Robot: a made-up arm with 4 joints.
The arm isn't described. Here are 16 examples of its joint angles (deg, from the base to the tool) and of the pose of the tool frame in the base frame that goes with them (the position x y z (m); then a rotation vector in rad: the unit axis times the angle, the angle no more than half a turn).
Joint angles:
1: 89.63 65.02 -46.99 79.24
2: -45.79 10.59 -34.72 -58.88
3: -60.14 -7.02 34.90 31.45
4: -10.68 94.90 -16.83 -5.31
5: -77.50 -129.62 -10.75 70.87
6: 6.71 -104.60 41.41 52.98
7: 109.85 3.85 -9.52 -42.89
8: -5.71 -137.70 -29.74 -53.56
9: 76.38 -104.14 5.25 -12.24
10: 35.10 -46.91 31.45 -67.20
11: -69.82 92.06 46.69 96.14
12: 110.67 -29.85 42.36 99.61
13: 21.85 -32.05 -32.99 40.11
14: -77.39 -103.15 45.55 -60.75
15: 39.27 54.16 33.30 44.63
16: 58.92 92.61 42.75 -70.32
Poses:
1: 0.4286 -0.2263 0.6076 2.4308 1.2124 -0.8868
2: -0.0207 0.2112 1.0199 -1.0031 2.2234 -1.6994
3: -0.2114 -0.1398 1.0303 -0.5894 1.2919 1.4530
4: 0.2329 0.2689 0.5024 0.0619 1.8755 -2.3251
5: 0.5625 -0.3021 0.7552 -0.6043 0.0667 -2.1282
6: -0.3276 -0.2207 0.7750 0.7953 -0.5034 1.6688
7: 0.3934 -0.0066 1.0767 -2.0753 -1.2878 0.8536
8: 0.0619 -0.4087 0.7015 -0.4803 1.7880 1.5221
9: -0.2686 0.2178 0.8679 1.1753 0.6659 0.6180
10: -0.1997 0.1767 1.0143 1.4467 1.9476 -0.5033
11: -0.2425 -0.0170 0.4787 -2.0421 0.9771 1.0900
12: 0.3650 0.3609 1.1041 0.0101 0.0279 -0.3527
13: 0.1147 0.0968 1.1951 0.8342 1.9179 1.0655
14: 0.2662 -0.4376 0.7513 -0.3288 2.4419 1.7617
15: 0.3182 0.4273 0.7675 0.2660 1.8000 -0.5734
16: 0.3287 0.3214 0.5816 -0.2111 -0.6597 2.3919
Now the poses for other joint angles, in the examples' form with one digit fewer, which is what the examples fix.
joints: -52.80 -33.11 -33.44 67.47
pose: 0.032 0.002 1.209 -0.302 2.075 2.221
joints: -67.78 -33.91 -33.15 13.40
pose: 0.035 -0.037 1.168 -1.314 2.459 1.145
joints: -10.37 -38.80 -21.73 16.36
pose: -0.002 -0.004 1.180 0.130 2.240 1.087
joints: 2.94 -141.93 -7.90 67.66
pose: -0.069 -0.432 0.614 0.514 -0.850 2.618
